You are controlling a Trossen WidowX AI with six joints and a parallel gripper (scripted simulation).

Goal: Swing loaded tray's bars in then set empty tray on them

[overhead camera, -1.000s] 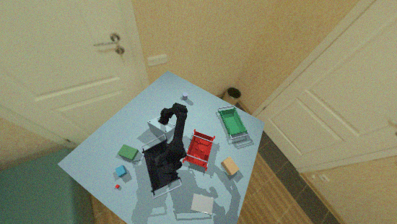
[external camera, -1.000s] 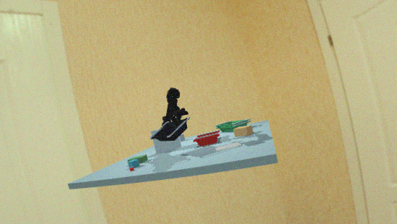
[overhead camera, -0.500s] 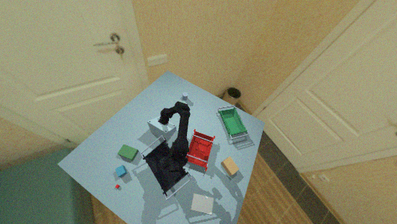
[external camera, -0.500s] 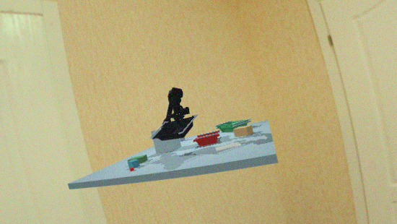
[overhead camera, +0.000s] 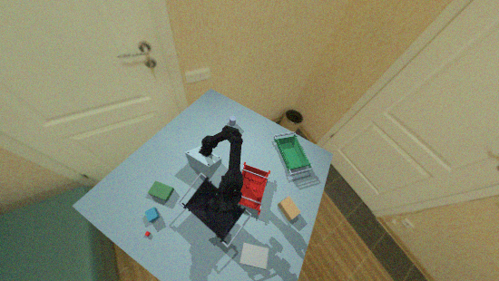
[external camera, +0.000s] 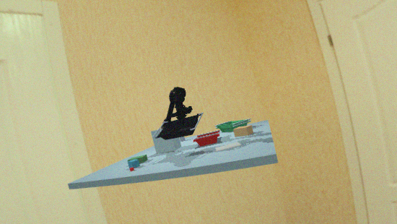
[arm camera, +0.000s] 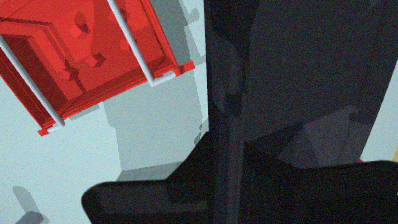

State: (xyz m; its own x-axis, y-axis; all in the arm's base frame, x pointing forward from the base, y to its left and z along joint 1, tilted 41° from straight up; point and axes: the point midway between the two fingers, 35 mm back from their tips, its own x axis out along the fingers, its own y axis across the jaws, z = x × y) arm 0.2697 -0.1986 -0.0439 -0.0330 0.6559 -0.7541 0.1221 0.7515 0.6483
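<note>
My gripper tip is now 8 cm to the left of the black tray and 1 cm past it. Also, from my gripper tip: green block (36 cm behind, 17 cm below, 14 cm to the right); white plate (31 cm ahead, 18 cm below, 15 cm to the right); blue block (31 cm behind, 27 cm to the right, 16 cm below).
</note>
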